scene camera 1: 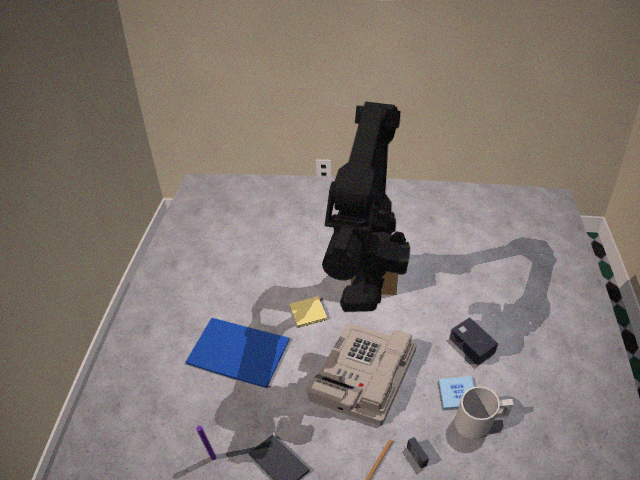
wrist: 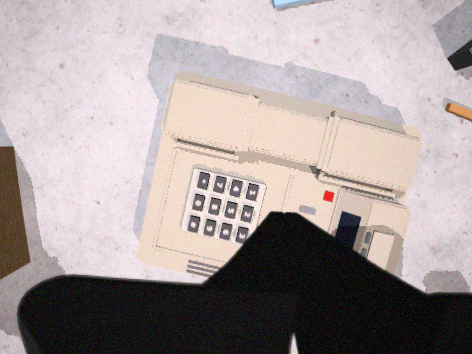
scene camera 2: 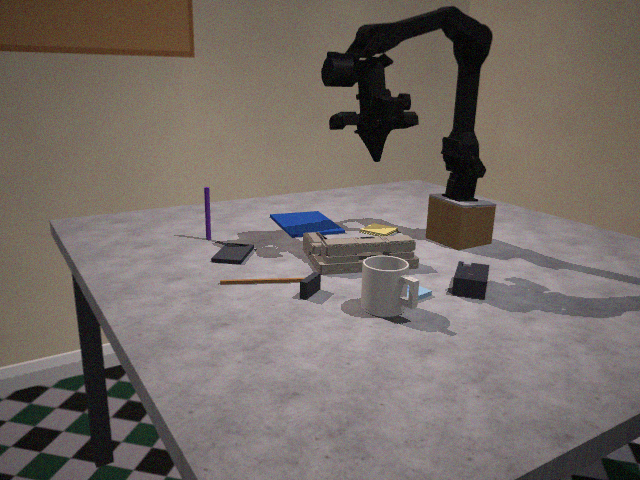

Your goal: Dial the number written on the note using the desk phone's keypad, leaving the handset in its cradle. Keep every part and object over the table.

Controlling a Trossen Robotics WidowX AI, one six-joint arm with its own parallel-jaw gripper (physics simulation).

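Pixels of known places: gripper, fingertip midpoint: (scene camera 1: 378, 302) (wrist: 281, 225) (scene camera 2: 377, 161); arm's base, origin of the base link: (scene camera 2: 459, 198).
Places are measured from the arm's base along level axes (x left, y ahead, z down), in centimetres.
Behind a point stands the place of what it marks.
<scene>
A beige desk phone (scene camera 1: 330, 396) @(x -3.1, y 39.1, z 6.8 cm) (wrist: 167, 210) @(x 1.1, y 20.0, z 8.7 cm) lies on the table with its handset (scene camera 1: 388, 366) @(x 7.7, y 30.6, z 5.1 cm) (wrist: 290, 132) @(x 7.8, y 30.0, z 5.1 cm) in the cradle. Its keypad (scene camera 1: 363, 349) @(x 1.4, y 24.6, z 8.3 cm) (wrist: 225, 205) @(x 1.6, y 25.0, z 8.3 cm) faces up; in the wrist view the finger covers the corner by key 3. My gripper (scene camera 2: 376, 156) @(x 4.4, y 27.3, z -11.2 cm) (wrist: 281, 225) @(x 4.4, y 27.3, z -11.2 cm) is shut and empty, pointing down high above the table. In the wrist view its tip overlaps the phone just beside the keypad. A light-blue note (scene camera 1: 448, 395) @(x 21.5, y 33.2, z 10.0 cm) (scene camera 2: 422, 293) @(x 26.6, y 30.0, z 9.9 cm) (wrist: 295, 2) @(x 19.5, y 31.1, z 10.3 cm) with blue writing lies beside the phone, partly behind the mug; its digits are too blurred to read.
A mug (scene camera 1: 471, 421) @(x 26.0, y 42.9, z 3.8 cm) (scene camera 2: 379, 291) @(x 30.2, y 42.0, z 6.1 cm) stands by the note. A black box (scene camera 1: 473, 341) @(x 26.1, y 19.7, z 7.3 cm), small dark block (scene camera 1: 416, 452) @(x 16.0, y 49.1, z 7.7 cm), orange stick (scene camera 1: 379, 458) @(x 9.0, y 50.2, z 10.2 cm), dark slab (scene camera 1: 279, 459) @(x -10.5, y 54.2, z 9.9 cm), upright purple stick (scene camera 2: 207, 212) @(x -23.5, y 56.7, z 3.9 cm), blue folder (scene camera 1: 222, 343) @(x -31.3, y 27.6, z 10.1 cm) and yellow pad (scene camera 1: 309, 311) @(x -13.4, y 14.1, z 10.0 cm) surround the phone.
</scene>
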